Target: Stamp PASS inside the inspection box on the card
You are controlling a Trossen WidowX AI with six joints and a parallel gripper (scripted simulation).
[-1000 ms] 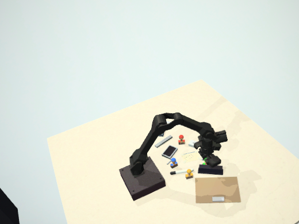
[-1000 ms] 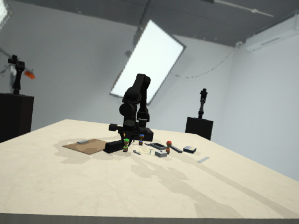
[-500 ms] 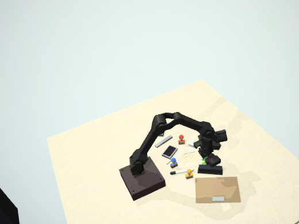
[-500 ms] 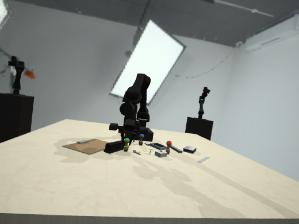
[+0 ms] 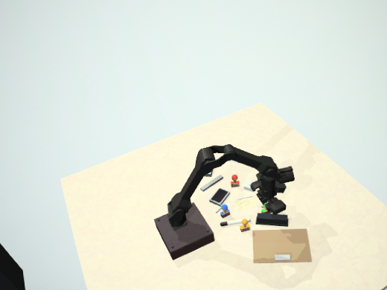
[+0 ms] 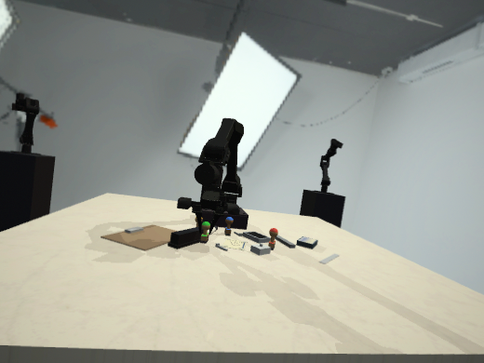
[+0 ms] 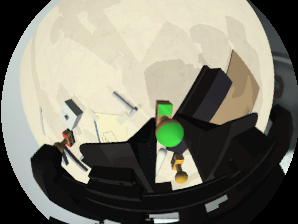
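Right now my gripper tip is 1 cm past the black box, 5 cm to the left of it and 2 cm above it. The rest, counted from my gripper tip: pale card (4 cm behind, 11 cm to the left, 4 cm below); then yellow-knobbed stamp (13 cm behind, 2 cm to the right, 2 cm below); then green-knobbed stamp (1 cm below).
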